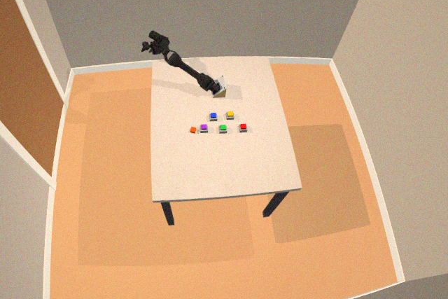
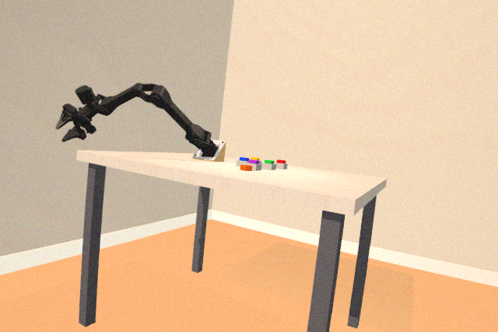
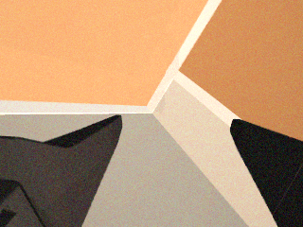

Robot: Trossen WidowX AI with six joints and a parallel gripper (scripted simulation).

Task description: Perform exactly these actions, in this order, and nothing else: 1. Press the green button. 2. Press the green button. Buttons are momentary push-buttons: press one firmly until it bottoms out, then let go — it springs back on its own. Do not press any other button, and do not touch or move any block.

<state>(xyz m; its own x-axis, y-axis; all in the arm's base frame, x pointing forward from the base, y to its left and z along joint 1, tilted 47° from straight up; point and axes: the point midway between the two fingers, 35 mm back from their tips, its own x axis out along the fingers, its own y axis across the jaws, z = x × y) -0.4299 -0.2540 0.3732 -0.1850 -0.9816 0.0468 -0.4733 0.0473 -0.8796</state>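
Now: the green button 740 mm ahead of my gripper tip, 450 mm to the left of it and 20 mm below it. Also, from my gripper tip: purple button 720 mm ahead, 340 mm to the left, 30 mm below; then red button 760 mm ahead, 580 mm to the left, 20 mm below; then orange block 720 mm ahead, 270 mm to the left, 50 mm below.
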